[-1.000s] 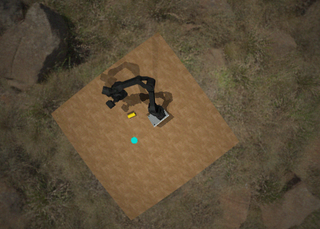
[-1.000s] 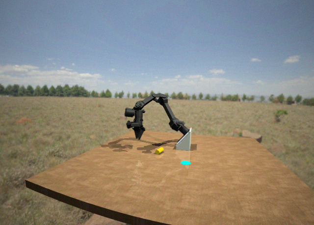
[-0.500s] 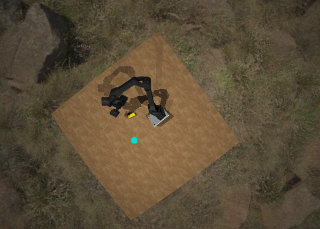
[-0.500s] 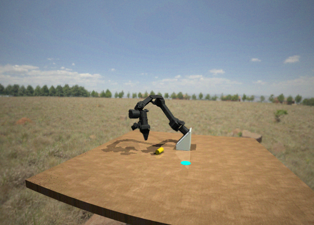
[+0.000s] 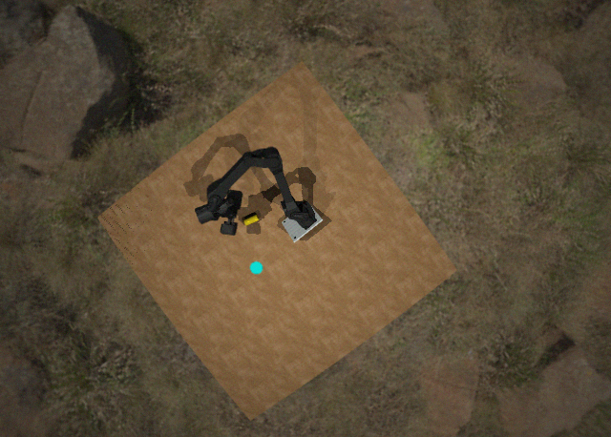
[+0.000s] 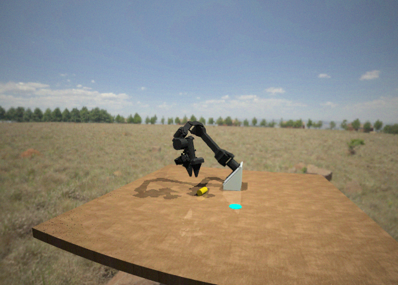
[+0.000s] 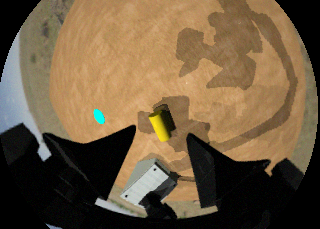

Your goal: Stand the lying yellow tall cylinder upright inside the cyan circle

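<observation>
My gripper tip is now 20 mm past the yellow tall cylinder, 50 mm to the right of it and 80 mm above it. The rest, counted from my gripper tip: cyan circle: 110 mm ahead, 230 mm to the left, 100 mm below.
</observation>
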